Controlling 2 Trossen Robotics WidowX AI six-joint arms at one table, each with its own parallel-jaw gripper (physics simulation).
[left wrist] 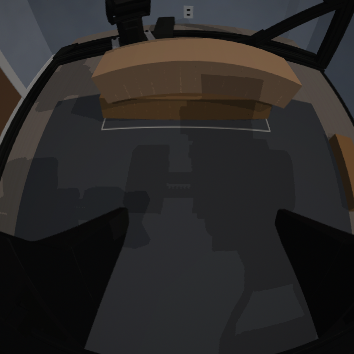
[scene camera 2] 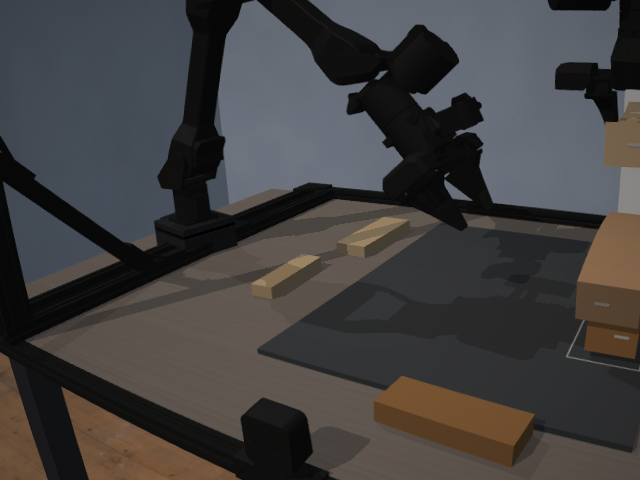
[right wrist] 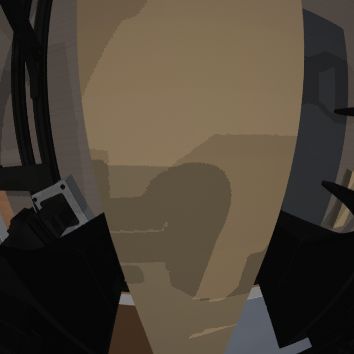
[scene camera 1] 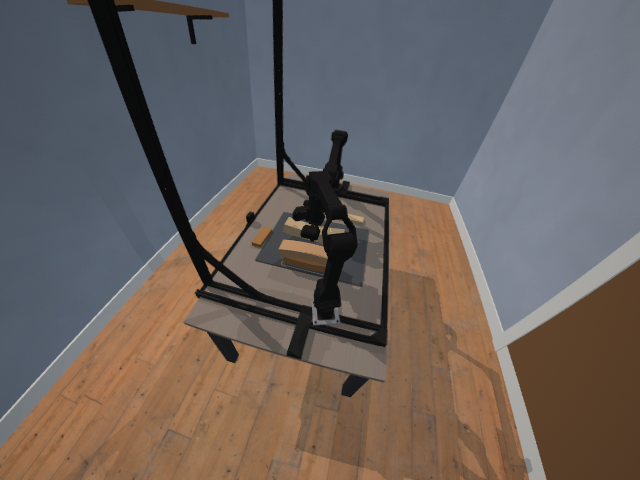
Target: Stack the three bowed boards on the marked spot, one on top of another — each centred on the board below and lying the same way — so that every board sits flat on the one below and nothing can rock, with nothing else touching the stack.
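Where they show: left gripper, fingertip midpoint: (left wrist: pixel 205 217) (scene camera 2: pixel 478 218) (right wrist: pixel 328 147); right gripper, fingertip midpoint: (right wrist: pixel 185 203); left arm's base, origin of the base link: (scene camera 2: pixel 193 218) (scene camera 1: pixel 334 185); right arm's base, origin of the base link: (left wrist: pixel 132 39) (right wrist: pixel 58 211) (scene camera 1: pixel 325 311).
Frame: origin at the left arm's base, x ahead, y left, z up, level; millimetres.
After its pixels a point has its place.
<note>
The dark orange bowed board (scene camera 1: pixel 305 262) @(x 678, y 155, z -6 mm) (scene camera 2: pixel 610 342) @(x 681, y 49, z -23 mm) (left wrist: pixel 165 111) @(x 620, y 187, z -29 mm) lies lowest, inside the white outline (scene camera 2: pixel 575 338) @(x 632, y 76, z -45 mm) (left wrist: pixel 185 128) @(x 610, y 157, z -46 mm). The larger light-brown board (scene camera 1: pixel 302 250) @(x 675, y 136, z 57 mm) (scene camera 2: pixel 607 297) @(x 678, y 33, z 31 mm) (left wrist: pixel 190 52) @(x 634, y 158, z 58 mm) lies on it the same way, its arched face up. The pale board (scene camera 1: pixel 294 226) @(x 688, y 103, z 186 mm) (scene camera 2: pixel 617 147) @(x 667, y 55, z 169 mm) (right wrist: pixel 200 100) is in the air, with a clear gap above the light-brown board in scene camera 2. My right gripper (right wrist: pixel 185 203) @(x 654, y 172, z 138 mm) is shut on the pale board's sides; its grip is partly hidden in scene camera 1. My left gripper (scene camera 2: pixel 474 217) @(x 476, y 117, z 53 mm) (left wrist: pixel 205 217) @(x 476, y 117, z 53 mm) is open and empty, apart from the stack.
Pale blocks (scene camera 2: pixel 286 276) @(x 259, y -15, z -35 mm) (scene camera 2: pixel 379 236) @(x 248, y 186, z -34 mm) lie on the table beyond the dark mat (scene camera 2: pixel 330 330) @(x 405, y -73, z -46 mm). An orange block (scene camera 1: pixel 262 236) @(x 621, y -121, z -30 mm) (scene camera 2: pixel 449 418) @(x 621, y -143, z -30 mm) (left wrist: pixel 345 170) @(x 606, y -106, z -34 mm) lies by the mat's edge. A black box (scene camera 1: pixel 250 217) @(x 553, y -249, z -9 mm) (scene camera 2: pixel 276 428) @(x 556, y -270, z 0 mm) stands at the table frame.
</note>
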